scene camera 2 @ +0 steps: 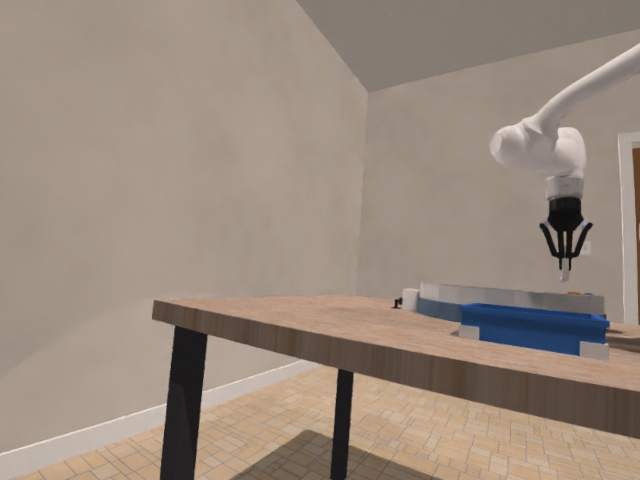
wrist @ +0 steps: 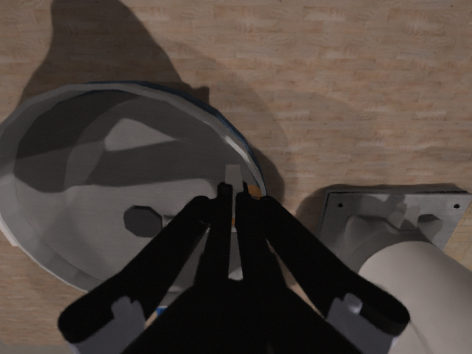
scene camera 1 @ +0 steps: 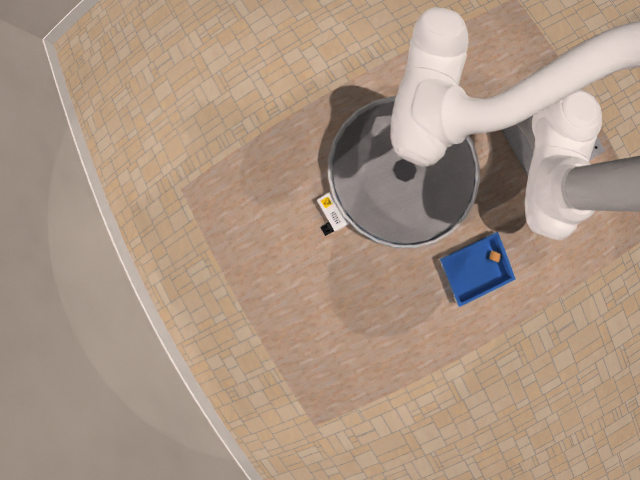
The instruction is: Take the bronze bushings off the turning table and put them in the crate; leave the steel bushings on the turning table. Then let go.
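Places are measured from the arm's base along level axes (x right, y down, z ahead), in centimetres.
Pixels of known places: gripper, fingertip midpoint: (scene camera 2: 565,282) (wrist: 232,175); arm's base, link origin: (wrist: 379,250).
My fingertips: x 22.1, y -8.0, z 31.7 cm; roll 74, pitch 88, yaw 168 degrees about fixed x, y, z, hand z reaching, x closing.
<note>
For each thing: its top centre in the pictures, then the offset to it from my fingertips. "*": a spot on its surface instead. Level surfaces: height alone.
- bronze, top centre: (scene camera 2: 574,292) dx -9.0, dy +2.5, dz -0.9 cm
- blue crate, top centre: (scene camera 2: 529,310) (scene camera 1: 479,269) dx -45.6, dy +6.0, dz +9.7 cm
- white servo box, surface spot: (scene camera 1: 331,211) * dx -11.2, dy +5.1, dz +38.5 cm
- black connector, surface spot: (scene camera 1: 326,228) * dx -14.3, dy +8.4, dz +42.5 cm
- wooden table, surface height: dy +11.0 cm
The turning table (scene camera 1: 382,211) (scene camera 2: 480,295) (wrist: 85,220) is a round grey dish with a raised rim. My gripper (scene camera 2: 564,274) (wrist: 232,175) is shut and empty, pointing down above the turning table; the arm hides it in scene camera 1. A bronze bushing (wrist: 254,191) shows partly beside the fingertips, near the rim; bronze (scene camera 2: 573,293) also shows just over the rim in scene camera 2. A small orange patch shows between the fingers lower in the wrist view. Steel bushings cannot be made out. The blue crate (scene camera 1: 467,273) (scene camera 2: 532,326) holds one bronze bushing (scene camera 1: 494,256) in a corner.
A white servo box (scene camera 1: 331,211) (scene camera 2: 410,299) with a black connector (scene camera 1: 326,228) sits against the turning table's outer side. The robot's grey base plate (wrist: 380,202) is bolted beside the turning table. The crate stands close to its rim. All stand on a wooden table (scene camera 1: 289,289) (scene camera 2: 310,320).
</note>
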